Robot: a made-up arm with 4 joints. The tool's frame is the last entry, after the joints.
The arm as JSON. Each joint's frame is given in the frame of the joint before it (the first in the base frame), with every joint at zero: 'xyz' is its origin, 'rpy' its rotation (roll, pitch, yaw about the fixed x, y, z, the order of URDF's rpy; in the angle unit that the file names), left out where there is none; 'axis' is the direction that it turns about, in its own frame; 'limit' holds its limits. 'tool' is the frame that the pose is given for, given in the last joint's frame.
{
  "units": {
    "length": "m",
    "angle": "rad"
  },
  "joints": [
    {
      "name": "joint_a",
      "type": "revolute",
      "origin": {
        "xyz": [
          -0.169,
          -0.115,
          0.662
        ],
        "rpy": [
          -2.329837,
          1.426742,
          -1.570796
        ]
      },
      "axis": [
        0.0,
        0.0,
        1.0
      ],
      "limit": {
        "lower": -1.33,
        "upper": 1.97
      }
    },
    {
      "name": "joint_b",
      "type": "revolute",
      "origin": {
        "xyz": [
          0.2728,
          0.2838,
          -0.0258
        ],
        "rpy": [
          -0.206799,
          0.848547,
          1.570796
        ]
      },
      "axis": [
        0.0,
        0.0,
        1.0
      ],
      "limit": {
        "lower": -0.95,
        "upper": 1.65
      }
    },
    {
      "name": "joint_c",
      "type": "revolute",
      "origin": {
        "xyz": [
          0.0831,
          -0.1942,
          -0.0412
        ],
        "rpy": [
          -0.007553,
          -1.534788,
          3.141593
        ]
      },
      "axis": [
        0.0,
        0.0,
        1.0
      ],
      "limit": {
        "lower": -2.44,
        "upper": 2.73
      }
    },
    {
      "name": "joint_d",
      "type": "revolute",
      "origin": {
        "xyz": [
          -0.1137,
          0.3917,
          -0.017
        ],
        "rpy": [
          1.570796,
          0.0,
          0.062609
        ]
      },
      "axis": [
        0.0,
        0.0,
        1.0
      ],
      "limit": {
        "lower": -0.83,
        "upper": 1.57
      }
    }
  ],
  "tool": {
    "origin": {
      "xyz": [
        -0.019,
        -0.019,
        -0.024
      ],
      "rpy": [
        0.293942,
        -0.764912,
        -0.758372
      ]
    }
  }
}
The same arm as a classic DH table. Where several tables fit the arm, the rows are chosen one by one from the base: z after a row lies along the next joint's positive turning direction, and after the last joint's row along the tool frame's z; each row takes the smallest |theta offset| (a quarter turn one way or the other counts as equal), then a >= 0, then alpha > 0; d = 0 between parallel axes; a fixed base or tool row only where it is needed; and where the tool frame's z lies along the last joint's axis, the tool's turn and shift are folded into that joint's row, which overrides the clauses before.
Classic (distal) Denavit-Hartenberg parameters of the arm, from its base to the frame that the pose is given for. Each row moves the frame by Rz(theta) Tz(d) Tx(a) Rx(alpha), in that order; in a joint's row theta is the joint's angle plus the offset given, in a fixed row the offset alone. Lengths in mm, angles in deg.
base (fixed): d 642, theta_offset -46.81, a -31.8, alpha -95.67
joint_a: d -398.3, theta_offset -80.39, a -339.1, alpha 49.69
joint_b: d 217.9, theta_offset -10.69, a -193.6, alpha 87.94
joint_c: d 67.6, theta_offset -86.4, a 89, alpha -90
joint_d: d -433, theta_offset 70.16, a 24.3, alpha 46.33
tool (fixed): d 15.8, theta_offset 73.2, a 0, alpha 0
Joint limits (deg, base to tool): -76.2..112.87 -54.43..94.54 -139.8..156.42 -47.56..89.95

